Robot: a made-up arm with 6 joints.
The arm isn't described. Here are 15 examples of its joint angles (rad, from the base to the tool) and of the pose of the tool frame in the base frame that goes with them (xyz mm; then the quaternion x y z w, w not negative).
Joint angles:
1: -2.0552 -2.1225 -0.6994 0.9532 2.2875 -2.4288
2: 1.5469 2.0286 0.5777 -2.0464 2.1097 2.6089
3: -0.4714 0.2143 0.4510 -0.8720 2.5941 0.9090
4: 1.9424 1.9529 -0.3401 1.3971 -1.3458 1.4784
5: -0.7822 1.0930 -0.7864 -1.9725 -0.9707 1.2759
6: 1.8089 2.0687 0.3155 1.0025 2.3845 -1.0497
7: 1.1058 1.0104 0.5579 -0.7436 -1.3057 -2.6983
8: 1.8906 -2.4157 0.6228 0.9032 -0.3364 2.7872
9: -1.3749 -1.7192 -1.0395 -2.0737 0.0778 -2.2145
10: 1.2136 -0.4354 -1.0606 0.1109 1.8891 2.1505
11: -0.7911 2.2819 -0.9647 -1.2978 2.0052 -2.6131
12: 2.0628 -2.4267 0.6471 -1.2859 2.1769 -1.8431
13: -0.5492 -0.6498 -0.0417 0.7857 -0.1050 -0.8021
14: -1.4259 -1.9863 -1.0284 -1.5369 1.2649 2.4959
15: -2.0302 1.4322 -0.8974 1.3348 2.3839 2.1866
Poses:
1: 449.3 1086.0 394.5 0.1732 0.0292 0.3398 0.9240
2: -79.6 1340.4 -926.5 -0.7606 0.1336 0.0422 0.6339
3: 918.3 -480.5 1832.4 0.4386 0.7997 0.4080 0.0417
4: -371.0 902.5 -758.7 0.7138 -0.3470 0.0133 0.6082
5: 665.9 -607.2 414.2 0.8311 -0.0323 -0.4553 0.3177
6: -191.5 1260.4 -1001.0 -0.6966 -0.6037 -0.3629 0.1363
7: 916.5 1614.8 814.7 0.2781 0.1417 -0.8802 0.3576
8: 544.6 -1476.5 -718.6 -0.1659 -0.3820 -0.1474 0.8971
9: -73.9 796.9 521.6 -0.6400 0.1930 -0.3148 0.6738
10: 98.8 -47.3 1230.8 -0.3351 -0.7736 0.3172 0.4344
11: 289.1 -234.7 -300.1 0.1494 -0.7681 -0.5728 0.2441
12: 751.3 -1403.9 -497.3 0.5777 0.0366 0.4668 0.6686
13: -349.0 141.6 2004.4 0.1210 -0.6340 0.0295 0.7632
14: -65.9 794.1 313.8 -0.4091 -0.3855 -0.7517 0.3449
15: -501.7 -833.3 6.1 -0.4707 -0.0886 -0.2202 0.8498
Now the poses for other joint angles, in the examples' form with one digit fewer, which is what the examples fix.
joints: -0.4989 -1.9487 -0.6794 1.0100 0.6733 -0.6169
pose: -1091 526 550 -0.324 -0.695 0.437 0.470
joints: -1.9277 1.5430 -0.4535 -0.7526 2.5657 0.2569
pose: -406 -898 -158 -0.524 -0.176 -0.625 0.551
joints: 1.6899 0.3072 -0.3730 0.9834 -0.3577 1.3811
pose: -96 1078 1424 0.608 0.058 -0.792 0.017
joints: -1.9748 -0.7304 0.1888 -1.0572 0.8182 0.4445
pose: 129 442 1899 -0.537 -0.805 -0.125 0.219
